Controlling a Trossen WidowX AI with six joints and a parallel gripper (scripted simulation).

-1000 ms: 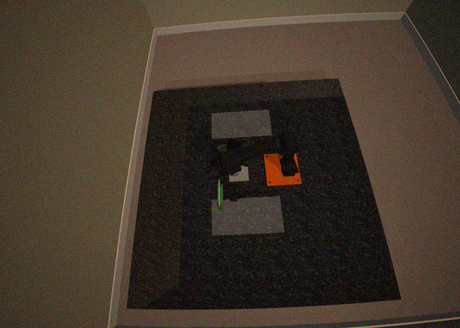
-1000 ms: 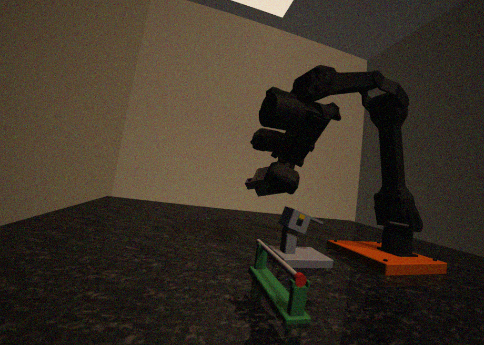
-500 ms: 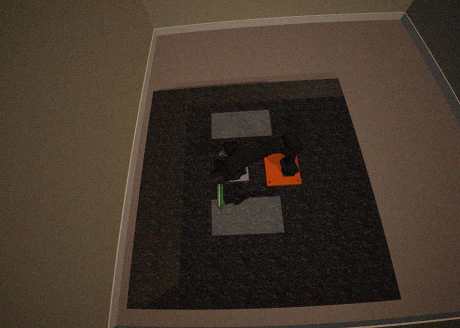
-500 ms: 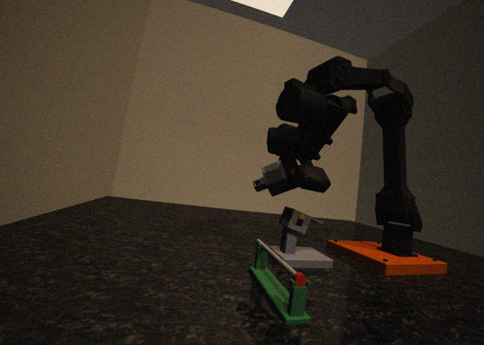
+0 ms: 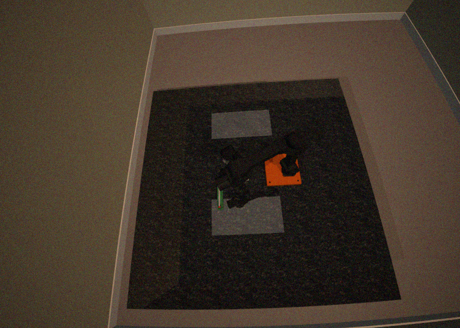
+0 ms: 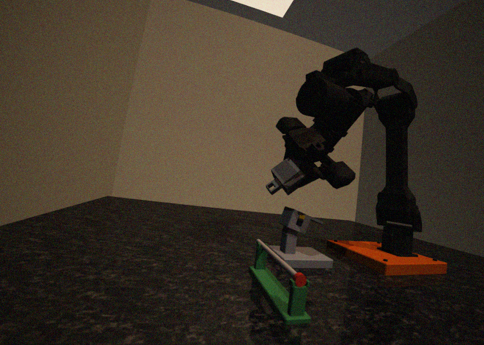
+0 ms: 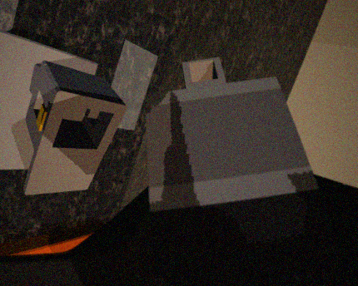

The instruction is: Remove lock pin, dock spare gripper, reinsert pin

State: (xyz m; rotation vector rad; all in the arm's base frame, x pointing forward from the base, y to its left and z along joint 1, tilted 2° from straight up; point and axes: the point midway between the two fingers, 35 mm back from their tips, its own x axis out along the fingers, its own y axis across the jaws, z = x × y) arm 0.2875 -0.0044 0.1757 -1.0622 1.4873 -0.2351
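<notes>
My gripper tip is 1 cm short of the spare gripper and 1 cm to the right of it. The rest, counted from my gripper tip: green rack 9 cm ahead, 16 cm to the left, 15 cm below; grey socket 1 cm behind, 4 cm to the left, 12 cm below.
</notes>
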